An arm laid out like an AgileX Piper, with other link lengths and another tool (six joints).
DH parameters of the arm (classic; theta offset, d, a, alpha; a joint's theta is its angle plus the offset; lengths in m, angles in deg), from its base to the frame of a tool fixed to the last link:
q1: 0 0.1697 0 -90
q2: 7.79 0 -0.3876 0
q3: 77.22 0 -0.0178 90
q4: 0 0.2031 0 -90
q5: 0 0 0 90
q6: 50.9 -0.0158 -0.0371 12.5
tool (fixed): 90 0.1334 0 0
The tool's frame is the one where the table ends.
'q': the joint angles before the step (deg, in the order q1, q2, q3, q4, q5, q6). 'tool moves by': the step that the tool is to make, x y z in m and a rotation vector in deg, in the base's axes. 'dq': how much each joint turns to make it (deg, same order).
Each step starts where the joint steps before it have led.
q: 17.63, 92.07, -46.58, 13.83, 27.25, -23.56
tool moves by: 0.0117, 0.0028, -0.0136, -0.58, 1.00, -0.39
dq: -0.01, 3.12, -0.14, 0.09, -1.91, -0.02
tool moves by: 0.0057, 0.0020, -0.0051, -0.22, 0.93, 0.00
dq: 0.01, 1.42, -0.73, 0.01, 0.27, 0.05
